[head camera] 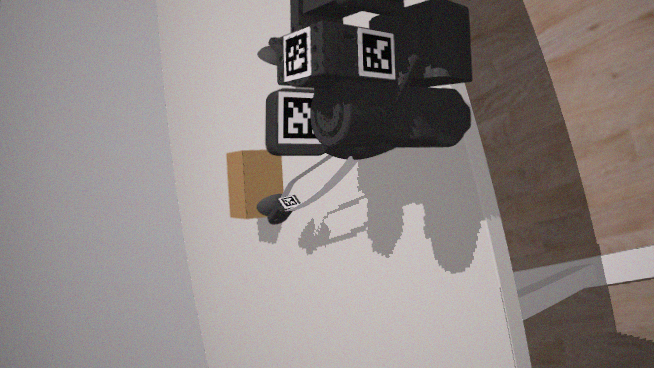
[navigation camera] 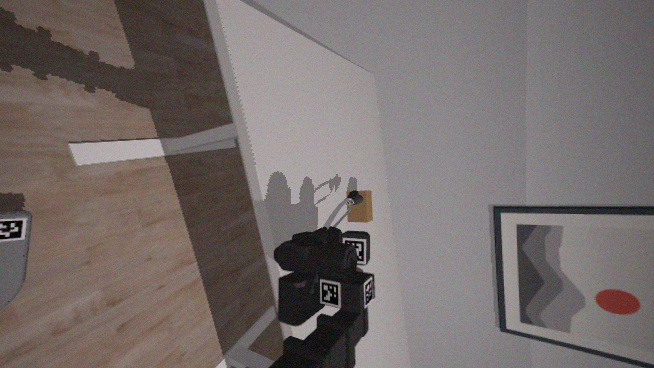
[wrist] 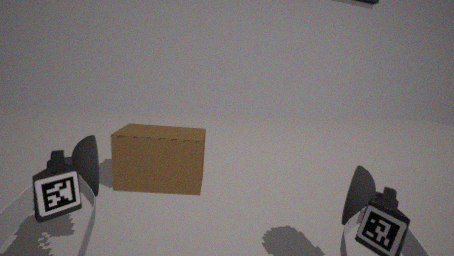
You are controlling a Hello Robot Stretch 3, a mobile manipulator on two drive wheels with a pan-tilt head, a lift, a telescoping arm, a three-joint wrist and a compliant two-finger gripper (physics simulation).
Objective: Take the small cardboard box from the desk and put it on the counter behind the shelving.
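Frame: origin at the robot's base, x ahead, y left, z up, level; centimetres.
Where they show: gripper, between the fingertips: [wrist: 223, 171].
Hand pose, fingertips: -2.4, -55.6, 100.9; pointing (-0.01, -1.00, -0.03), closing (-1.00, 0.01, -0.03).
After its pixels a point has its place, as x, y, z.
The small cardboard box [head camera: 261, 172] @[2.8, -61.9, 98.3] [navigation camera: 360, 212] @[2.6, -61.9, 99.2] [wrist: 157, 166] @[4.3, -61.8, 98.0] stands on the white desk [head camera: 400, 310] @[16.9, -39.2, 95.0] [navigation camera: 300, 110] @[25.8, -39.4, 95.0] [wrist: 225, 225] @[-3.0, -57.5, 95.0], near its wall-side edge. My gripper [head camera: 270, 130] @[-2.4, -55.6, 100.9] [wrist: 223, 171] @[-2.4, -55.6, 100.9] is open, with its fingers wide apart. In the wrist view the box stands ahead between the two fingers, much closer to the left finger, and a strip of desk shows between that finger and the box. In the head view one fingertip overlaps a lower corner of the box; contact cannot be told. The counter and the shelving do not show.
A grey wall [head camera: 90, 200] @[8.8, -110.4, 114.0] [navigation camera: 450, 150] @[25.9, -105.1, 121.3] [wrist: 225, 60] @[-0.4, -113.3, 111.0] rises behind the desk. A framed picture [navigation camera: 550, 280] @[-24.0, -118.2, 149.7] hangs on it at the right. Wooden floor [head camera: 600, 115] @[-8.3, -56.4, 0.0] [navigation camera: 125, 240] @[-9.0, -43.0, 0.0] lies beyond the desk's front edge, with a white leg piece [head camera: 630, 267] [navigation camera: 117, 151] low down.
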